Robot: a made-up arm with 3 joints. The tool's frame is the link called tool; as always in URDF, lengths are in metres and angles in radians. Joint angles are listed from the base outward. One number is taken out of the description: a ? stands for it. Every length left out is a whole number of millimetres.
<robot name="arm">
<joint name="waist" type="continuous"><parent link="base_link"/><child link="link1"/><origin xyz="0.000 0.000 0.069" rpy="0.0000 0.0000 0.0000"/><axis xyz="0 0 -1"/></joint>
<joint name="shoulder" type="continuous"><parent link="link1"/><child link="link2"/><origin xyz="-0.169 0.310 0.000" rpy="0.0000 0.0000 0.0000"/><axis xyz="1 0 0"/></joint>
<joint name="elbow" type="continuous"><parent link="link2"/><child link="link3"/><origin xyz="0.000 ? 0.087" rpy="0.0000 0.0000 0.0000"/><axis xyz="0 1 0"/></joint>
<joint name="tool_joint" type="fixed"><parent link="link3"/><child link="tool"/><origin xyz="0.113 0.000 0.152" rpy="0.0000 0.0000 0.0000"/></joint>
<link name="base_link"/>
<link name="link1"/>
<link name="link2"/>
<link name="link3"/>
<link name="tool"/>
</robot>
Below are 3 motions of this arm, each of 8 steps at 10 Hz.
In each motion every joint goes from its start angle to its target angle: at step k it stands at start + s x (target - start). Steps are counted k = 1, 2, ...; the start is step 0. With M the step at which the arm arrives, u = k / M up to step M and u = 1 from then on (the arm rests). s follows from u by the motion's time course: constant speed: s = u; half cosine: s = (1 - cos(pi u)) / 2; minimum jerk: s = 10 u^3 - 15 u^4 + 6 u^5.
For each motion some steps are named. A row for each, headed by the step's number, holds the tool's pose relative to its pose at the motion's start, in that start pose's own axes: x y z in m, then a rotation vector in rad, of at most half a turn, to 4 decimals.
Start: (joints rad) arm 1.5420 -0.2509 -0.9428
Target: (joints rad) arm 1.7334 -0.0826 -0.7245
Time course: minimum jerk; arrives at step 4
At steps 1, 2, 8:
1: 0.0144 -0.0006 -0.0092 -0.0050 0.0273 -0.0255
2: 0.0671 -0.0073 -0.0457 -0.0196 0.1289 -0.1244
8: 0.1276 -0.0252 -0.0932 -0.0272 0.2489 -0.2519

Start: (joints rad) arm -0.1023 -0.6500 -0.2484
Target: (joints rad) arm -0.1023 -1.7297 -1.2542
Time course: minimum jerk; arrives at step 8
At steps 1, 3, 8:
1: -0.0034 0.0045 -0.0021 -0.0168 -0.0161 0.0044
3: -0.0652 0.0706 -0.0513 -0.2761 -0.2748 0.1124
8: -0.2617 0.0927 -0.2939 -0.8204 -0.9029 0.7663

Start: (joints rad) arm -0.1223 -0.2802 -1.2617
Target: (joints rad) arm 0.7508 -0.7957 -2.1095
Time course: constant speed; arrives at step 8
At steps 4, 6, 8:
4: -0.0248 0.1201 -0.2504 -0.4248 -0.2418 0.2137
6: -0.0507 0.1272 -0.3889 -0.5831 -0.3098 0.3779
8: -0.0856 0.0985 -0.5182 -0.6947 -0.3387 0.5634

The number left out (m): 0.228
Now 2 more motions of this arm.
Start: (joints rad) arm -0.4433 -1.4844 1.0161
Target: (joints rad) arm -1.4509 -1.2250 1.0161
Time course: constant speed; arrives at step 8
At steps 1, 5, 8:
1: -0.0327 -0.0025 -0.0402 0.0061 -0.1253 0.0343
5: -0.1066 -0.0206 -0.2397 -0.0068 -0.6216 0.1886
8: -0.0896 -0.0427 -0.4069 -0.0593 -0.9867 0.3156

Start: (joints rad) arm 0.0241 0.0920 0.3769
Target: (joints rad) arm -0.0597 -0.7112 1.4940
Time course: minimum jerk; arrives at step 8
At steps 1, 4, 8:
1: 0.0031 0.0023 -0.0051 -0.0124 0.0180 -0.0036
4: 0.0771 0.0159 -0.1808 -0.3481 0.5463 -0.2145
8: 0.0950 -0.0821 -0.3499 -0.5688 1.0272 -0.6266

